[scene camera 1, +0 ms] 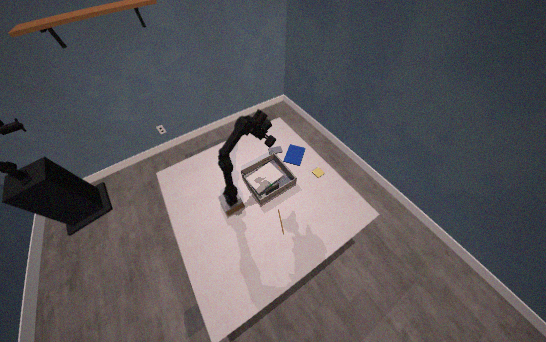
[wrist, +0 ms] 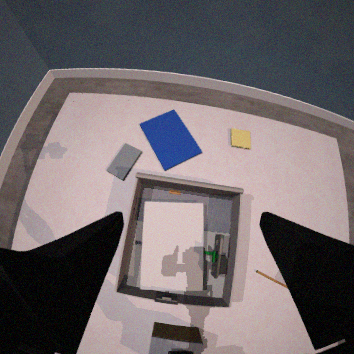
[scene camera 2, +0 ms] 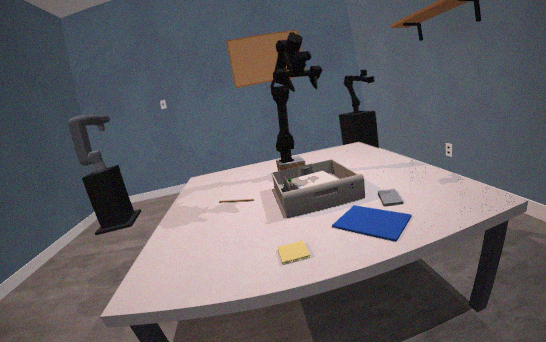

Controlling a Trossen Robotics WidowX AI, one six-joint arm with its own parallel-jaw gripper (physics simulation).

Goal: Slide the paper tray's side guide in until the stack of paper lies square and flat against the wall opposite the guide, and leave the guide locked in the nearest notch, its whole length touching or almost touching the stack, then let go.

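Frame: origin at the arm's base, x ahead, y left, z up, level; metres.
Where they show: gripper, fingertip midpoint: (wrist: 192,219) (scene camera 2: 305,89); arm's base at its link origin: (scene camera 1: 232,200) (scene camera 2: 286,160).
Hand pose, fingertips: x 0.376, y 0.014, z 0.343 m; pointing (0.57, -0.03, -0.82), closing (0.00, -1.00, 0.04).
Observation:
Each offset is from my fingertips to the centre of the thing. "spot": to the spot under its first point.
The grey paper tray @[0.040 m back, 0.014 m right, 0.378 m down] (scene camera 1: 279,193) (scene camera 2: 325,198) (wrist: 190,183) stands on the table. The white paper stack @[0.059 m back, 0.010 m left, 0.396 m down] (scene camera 1: 271,170) (scene camera 2: 327,176) (wrist: 170,230) lies in it, toward the left wall in the wrist view; it looks nearly parallel to the walls. The dark side guide @[spot: 0.081 m back, 0.112 m right, 0.386 m down] (scene camera 1: 272,188) (wrist: 219,252), with a green part, stands near the right wall there, with a gap between its upright and the stack. A dark strip borders the stack's lower right edge; I cannot tell whether it is shadow. The notches are not clear. My gripper (scene camera 1: 265,139) (scene camera 2: 303,87) (wrist: 192,219) is open and empty, high above the tray.
A blue folder @[0.306 m ahead, 0.028 m left, 0.421 m down] (scene camera 1: 294,155) (scene camera 2: 372,222) (wrist: 171,140), a grey block @[0.210 m ahead, 0.183 m left, 0.420 m down] (scene camera 1: 275,150) (scene camera 2: 390,197) (wrist: 124,161) and a yellow pad @[0.314 m ahead, 0.240 m right, 0.420 m down] (scene camera 1: 318,172) (scene camera 2: 294,252) (wrist: 240,138) lie beyond the tray. A thin pencil @[0.197 m back, 0.334 m right, 0.422 m down] (scene camera 1: 281,222) (scene camera 2: 236,201) (wrist: 271,279) lies off its guide side.

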